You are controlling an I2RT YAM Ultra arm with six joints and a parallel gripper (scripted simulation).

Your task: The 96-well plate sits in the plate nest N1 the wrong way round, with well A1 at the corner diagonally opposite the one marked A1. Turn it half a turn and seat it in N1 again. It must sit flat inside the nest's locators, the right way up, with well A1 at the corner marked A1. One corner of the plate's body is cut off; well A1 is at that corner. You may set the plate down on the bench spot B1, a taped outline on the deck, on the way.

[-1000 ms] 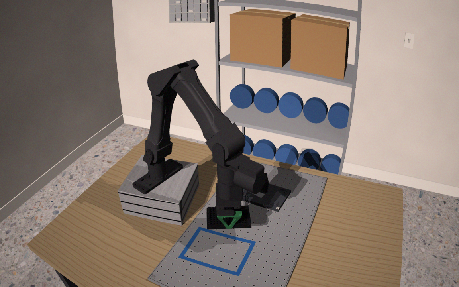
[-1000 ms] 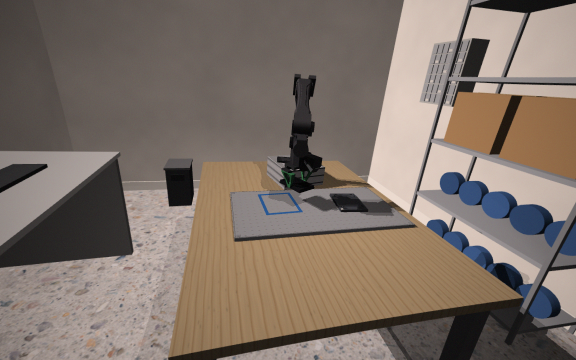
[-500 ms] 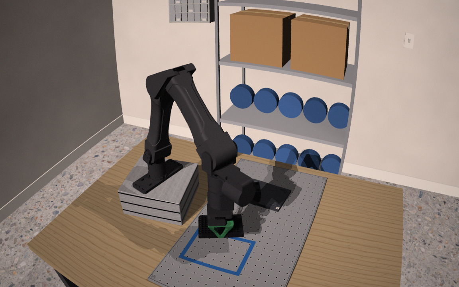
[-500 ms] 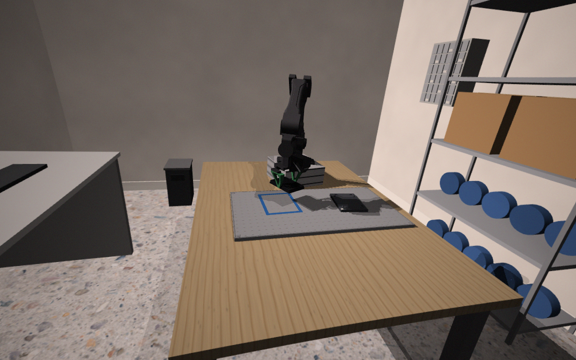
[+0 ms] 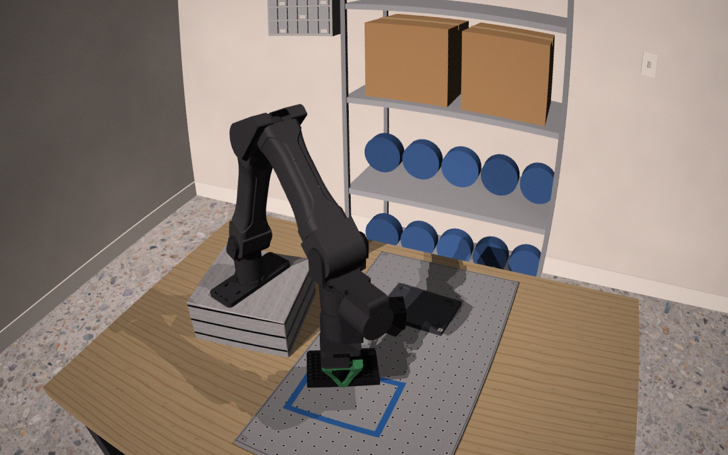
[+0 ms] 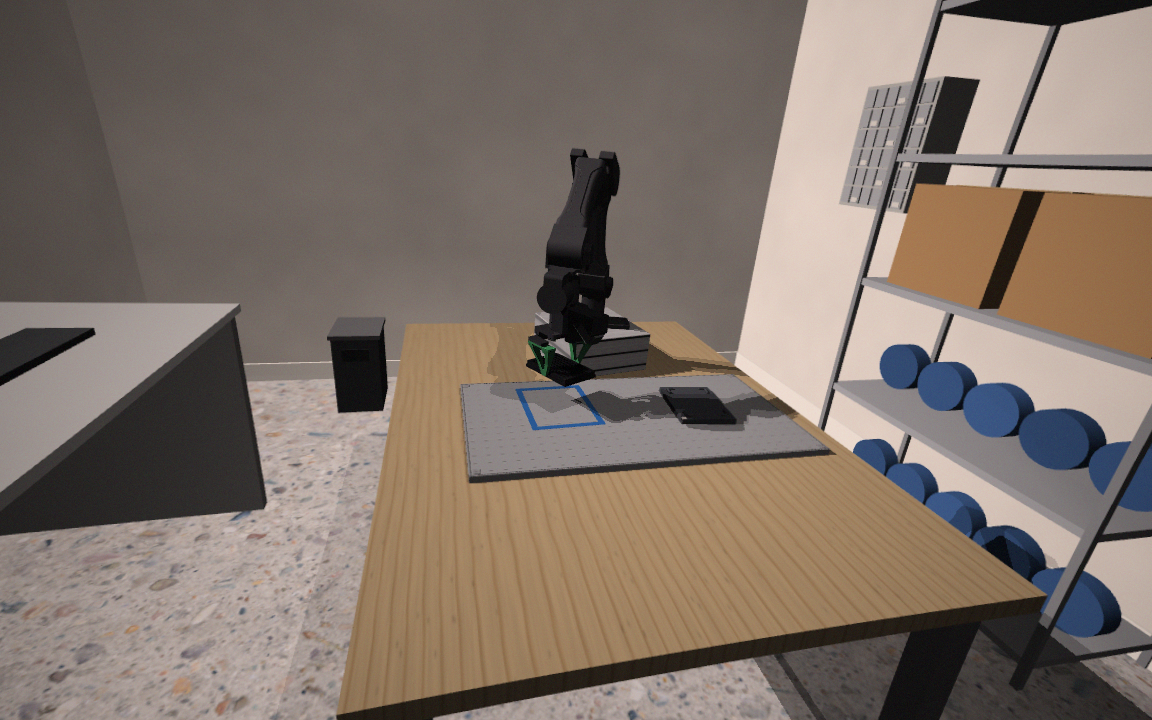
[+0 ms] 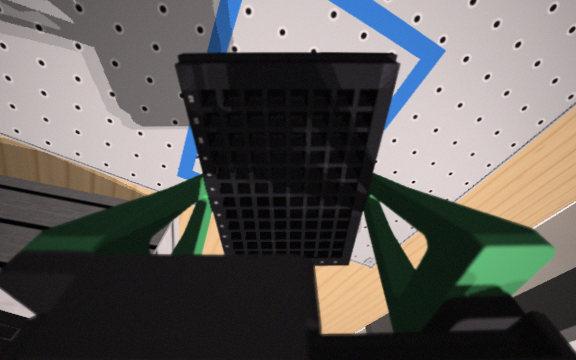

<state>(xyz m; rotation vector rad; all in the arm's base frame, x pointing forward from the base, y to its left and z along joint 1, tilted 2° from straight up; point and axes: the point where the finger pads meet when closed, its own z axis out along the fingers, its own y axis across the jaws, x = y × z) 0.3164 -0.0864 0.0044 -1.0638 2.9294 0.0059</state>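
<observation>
Now: hand right at the black 96-well plate. Also, from my hand: white A1 label (6 cm ahead, 26 cm to the left, 8 cm below); dark plate nest N1 (2 cm behind, 31 cm to the left, 8 cm below).
</observation>
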